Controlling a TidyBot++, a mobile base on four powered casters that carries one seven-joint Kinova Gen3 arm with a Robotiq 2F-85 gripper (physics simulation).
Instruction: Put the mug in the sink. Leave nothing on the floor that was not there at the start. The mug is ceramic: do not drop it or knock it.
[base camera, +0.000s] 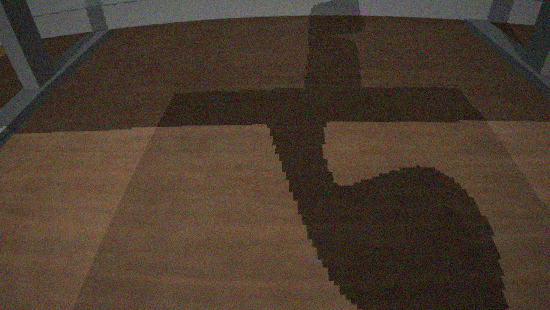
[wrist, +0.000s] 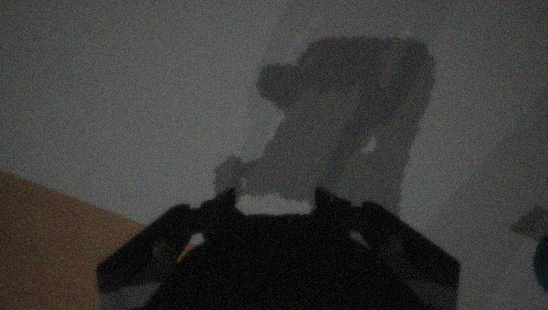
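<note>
My gripper is open in the wrist view, its two dark fingers well apart with a pale grey surface showing between the tips. A dark shadow of the arm and gripper falls on that surface. A dark blue rounded thing is cut off by the right edge of the wrist view; I cannot tell whether it is the mug. The sink cannot be made out in either view. The gripper does not show in the base camera view.
In the base camera view, grey metal frames stand on the left and right of the wooden floor. A pale wall is at the back. The wrist view shows an orange-brown area at lower left and a small grey patch at right.
</note>
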